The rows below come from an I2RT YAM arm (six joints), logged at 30 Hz.
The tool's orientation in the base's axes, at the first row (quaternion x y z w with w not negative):
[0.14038, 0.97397, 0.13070, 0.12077]
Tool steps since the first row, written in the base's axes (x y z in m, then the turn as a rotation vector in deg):
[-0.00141, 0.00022, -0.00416, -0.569, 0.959, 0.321]
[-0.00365, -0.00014, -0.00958, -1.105, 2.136, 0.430]
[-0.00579, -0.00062, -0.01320, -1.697, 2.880, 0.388]
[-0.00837, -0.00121, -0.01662, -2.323, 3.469, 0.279]
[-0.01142, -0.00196, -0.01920, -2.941, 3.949, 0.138]
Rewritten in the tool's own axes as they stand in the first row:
[0.00221, -0.00134, 0.00356, 0.759, 0.843, -0.244]
[0.00526, -0.00378, 0.00795, 1.595, 1.836, -0.232]
[0.00782, -0.00578, 0.01065, 2.382, 2.370, -0.189]
[0.01073, -0.00794, 0.01302, 3.166, 2.732, -0.127]
[0.01385, -0.01012, 0.01445, 3.916, 2.987, -0.058]

